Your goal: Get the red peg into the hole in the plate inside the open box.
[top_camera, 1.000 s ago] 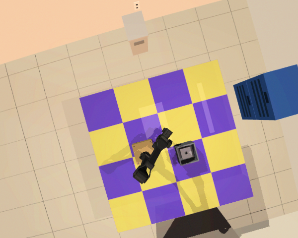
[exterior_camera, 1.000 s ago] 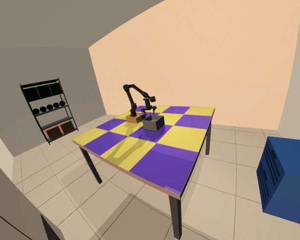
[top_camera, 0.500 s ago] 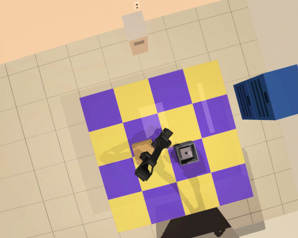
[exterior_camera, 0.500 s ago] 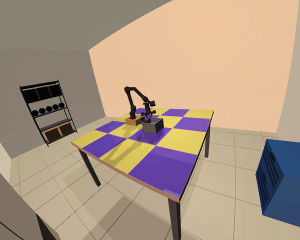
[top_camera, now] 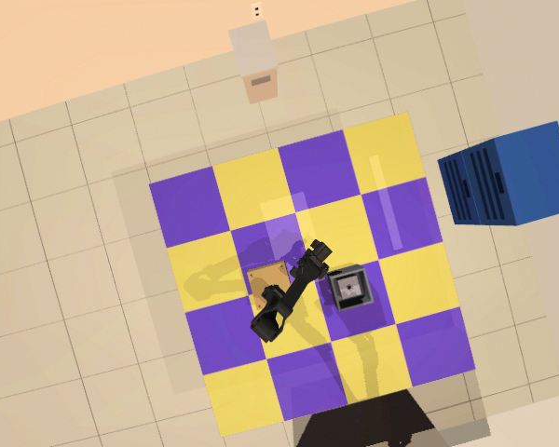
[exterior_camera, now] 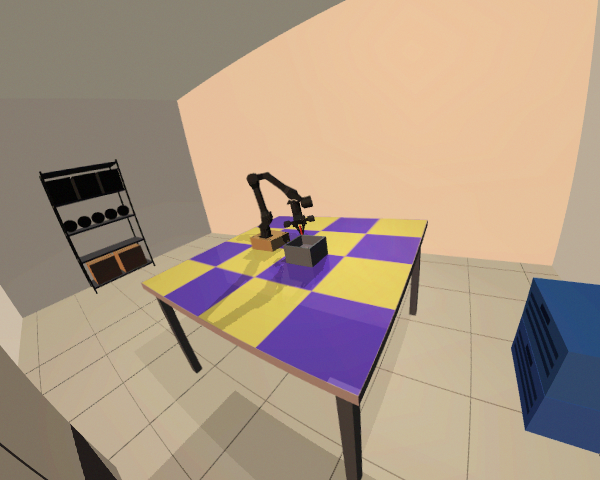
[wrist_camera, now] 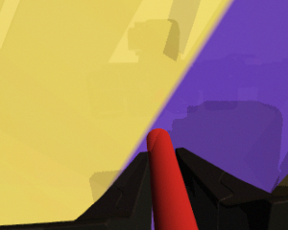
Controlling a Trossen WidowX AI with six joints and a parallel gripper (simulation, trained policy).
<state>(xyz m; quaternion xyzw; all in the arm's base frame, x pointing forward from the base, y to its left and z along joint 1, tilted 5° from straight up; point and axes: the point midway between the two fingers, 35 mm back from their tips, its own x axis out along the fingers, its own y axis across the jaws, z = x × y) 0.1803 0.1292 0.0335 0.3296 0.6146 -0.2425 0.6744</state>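
The grey box is 170 mm to the right of my gripper tip, 170 mm ahead of it and 30 mm below it. The rest, counted from my gripper tip: red peg: 20 mm above.
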